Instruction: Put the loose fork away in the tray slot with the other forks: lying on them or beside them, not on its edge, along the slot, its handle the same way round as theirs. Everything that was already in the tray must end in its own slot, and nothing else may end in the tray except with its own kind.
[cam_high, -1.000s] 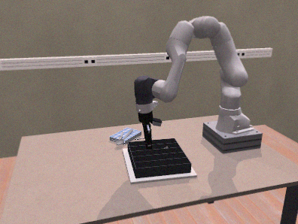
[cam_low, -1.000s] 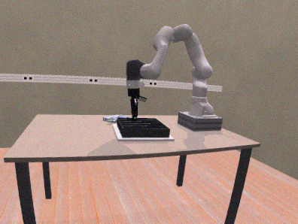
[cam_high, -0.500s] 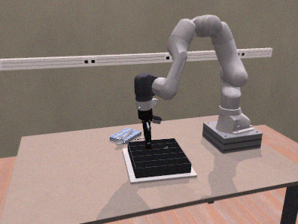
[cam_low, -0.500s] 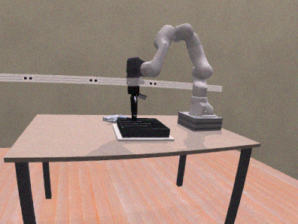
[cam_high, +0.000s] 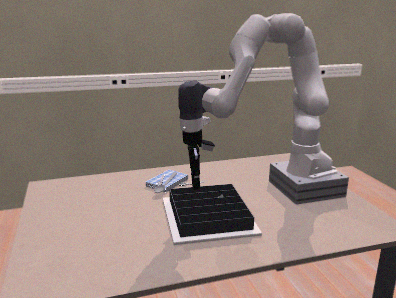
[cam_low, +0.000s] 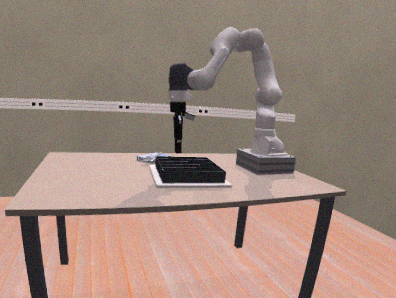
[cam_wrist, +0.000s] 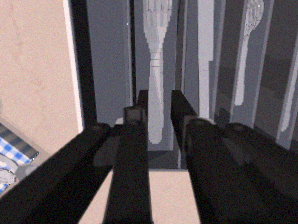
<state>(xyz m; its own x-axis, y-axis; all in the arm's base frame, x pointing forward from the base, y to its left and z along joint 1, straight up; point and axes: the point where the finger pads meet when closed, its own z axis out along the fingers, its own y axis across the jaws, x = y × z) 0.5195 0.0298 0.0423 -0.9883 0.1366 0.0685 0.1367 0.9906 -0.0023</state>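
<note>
My gripper is now 100 mm above the black cutlery tray, 60 mm to the right of it and 30 mm past it.
</note>
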